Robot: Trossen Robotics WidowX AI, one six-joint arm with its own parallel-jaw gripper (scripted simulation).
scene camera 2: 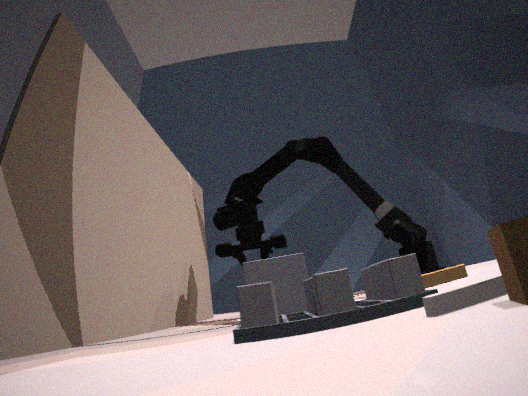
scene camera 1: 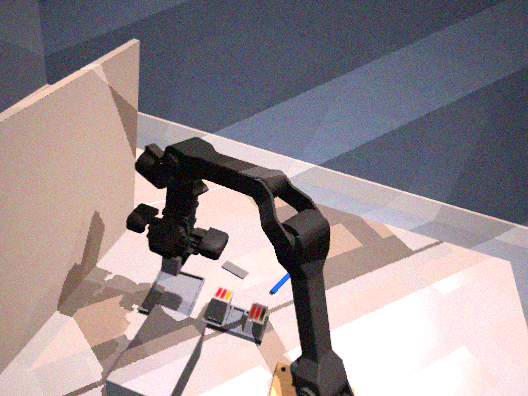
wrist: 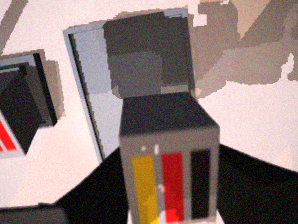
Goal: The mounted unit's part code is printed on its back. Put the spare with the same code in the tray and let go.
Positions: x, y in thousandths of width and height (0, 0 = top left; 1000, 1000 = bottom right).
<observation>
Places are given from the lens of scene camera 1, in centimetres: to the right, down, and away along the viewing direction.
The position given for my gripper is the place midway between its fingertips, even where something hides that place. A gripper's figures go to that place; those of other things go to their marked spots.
my gripper (scene camera 1: 330, 660): -18, 13, 98
dark rack (scene camera 1: 444, 817): -6, 26, 100
flat grey tray (scene camera 1: 340, 741): -18, 20, 103
</observation>
